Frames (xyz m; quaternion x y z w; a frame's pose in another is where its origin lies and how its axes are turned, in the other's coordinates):
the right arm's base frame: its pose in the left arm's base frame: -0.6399 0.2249 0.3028 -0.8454 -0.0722 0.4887 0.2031
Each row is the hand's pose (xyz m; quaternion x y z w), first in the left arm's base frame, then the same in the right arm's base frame.
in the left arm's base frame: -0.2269 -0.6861 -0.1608 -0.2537 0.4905 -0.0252 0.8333
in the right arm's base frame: 0.2888 0.9867 -0.3980 0.8908 0.3051 0.0206 0.3360
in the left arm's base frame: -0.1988 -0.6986 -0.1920 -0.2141 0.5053 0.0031 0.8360
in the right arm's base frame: 0.3241 1.0088 -0.4117 0.9104 0.2650 0.0347 0.3158
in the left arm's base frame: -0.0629 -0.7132 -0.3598 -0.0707 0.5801 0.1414 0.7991
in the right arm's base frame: 0.5227 1.0811 -0.4582 0.9549 0.0905 0.1337 0.2493
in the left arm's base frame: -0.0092 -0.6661 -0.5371 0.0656 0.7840 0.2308 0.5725
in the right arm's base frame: 0.7066 1.1077 -0.4133 0.8971 -0.0266 0.4252 0.1170
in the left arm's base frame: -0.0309 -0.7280 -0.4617 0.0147 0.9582 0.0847 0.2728
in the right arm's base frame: 0.6156 1.1343 -0.4448 0.7080 0.1355 0.6929 0.0152
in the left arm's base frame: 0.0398 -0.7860 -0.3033 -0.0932 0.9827 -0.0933 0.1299
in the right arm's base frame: 0.5069 1.1159 -0.5908 -0.5644 -0.3334 -0.7551 0.0114
